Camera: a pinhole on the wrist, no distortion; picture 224 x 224 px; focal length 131.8 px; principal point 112.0 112.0 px. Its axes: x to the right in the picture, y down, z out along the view. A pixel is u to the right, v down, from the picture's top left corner.
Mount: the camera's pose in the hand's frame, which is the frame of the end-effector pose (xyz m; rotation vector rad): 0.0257 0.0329 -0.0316 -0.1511 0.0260 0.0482
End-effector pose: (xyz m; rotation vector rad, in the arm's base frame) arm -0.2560 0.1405 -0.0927 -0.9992 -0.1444 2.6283
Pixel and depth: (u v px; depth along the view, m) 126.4 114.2 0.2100
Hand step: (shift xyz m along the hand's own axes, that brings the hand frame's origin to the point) 0.0531 0.0691 0.1747
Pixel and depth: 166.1 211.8 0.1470
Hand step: 0.0837 0.1678 0.0952
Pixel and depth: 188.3 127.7 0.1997
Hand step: 0.1444 0.0919 0.1588
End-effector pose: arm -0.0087 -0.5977 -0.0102 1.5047 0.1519 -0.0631
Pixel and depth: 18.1 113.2 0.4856
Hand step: -0.3092 0.0947 0.4579
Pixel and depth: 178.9 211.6 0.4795
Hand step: 0.2613 0.4744 0.3808
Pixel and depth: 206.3 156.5 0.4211
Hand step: 0.3288 0.2508 0.3544
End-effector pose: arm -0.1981 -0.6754 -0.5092 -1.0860 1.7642 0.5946
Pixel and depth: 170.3 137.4 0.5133
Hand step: 0.2589 0.2186 0.4542
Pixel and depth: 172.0 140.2 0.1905
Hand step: 0.1145 0.1059 0.1480
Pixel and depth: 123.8 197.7 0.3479
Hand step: 0.0532 0.3103 0.2774
